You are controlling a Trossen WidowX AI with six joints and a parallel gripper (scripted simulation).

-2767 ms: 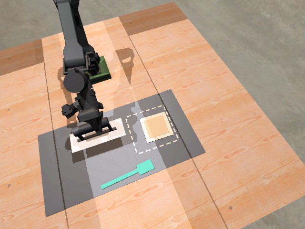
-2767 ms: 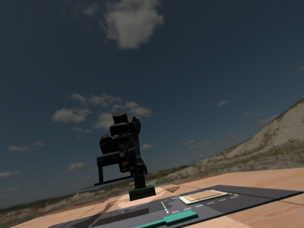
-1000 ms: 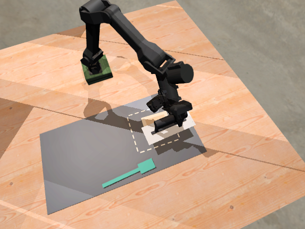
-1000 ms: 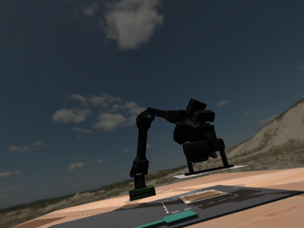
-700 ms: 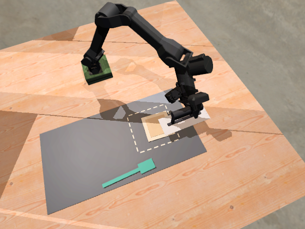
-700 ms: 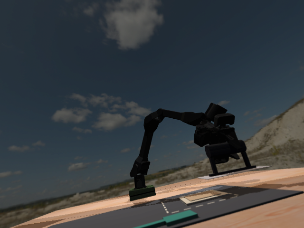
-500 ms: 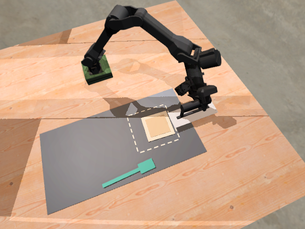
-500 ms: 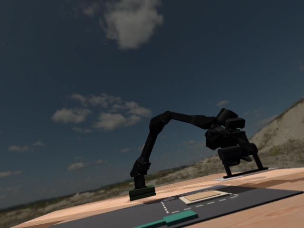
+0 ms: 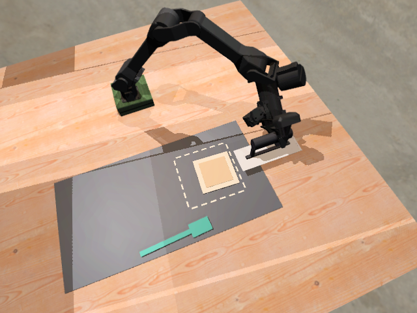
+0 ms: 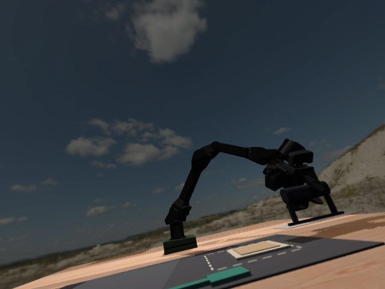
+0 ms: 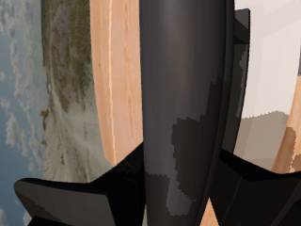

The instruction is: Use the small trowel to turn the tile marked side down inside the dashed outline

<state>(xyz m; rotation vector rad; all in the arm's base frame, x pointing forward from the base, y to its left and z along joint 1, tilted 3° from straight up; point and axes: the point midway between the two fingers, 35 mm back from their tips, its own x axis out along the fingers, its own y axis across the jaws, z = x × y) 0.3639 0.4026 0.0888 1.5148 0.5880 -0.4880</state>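
Right now my gripper tip is 340 mm to the left of the flat teal tool, 140 mm short of it and 80 mm above it. From my gripper tip the other things lie so: tile (200 mm to the right, 80 mm below, 20 mm behind); grey mat (380 mm to the right, 100 mm below, 10 mm ahead).
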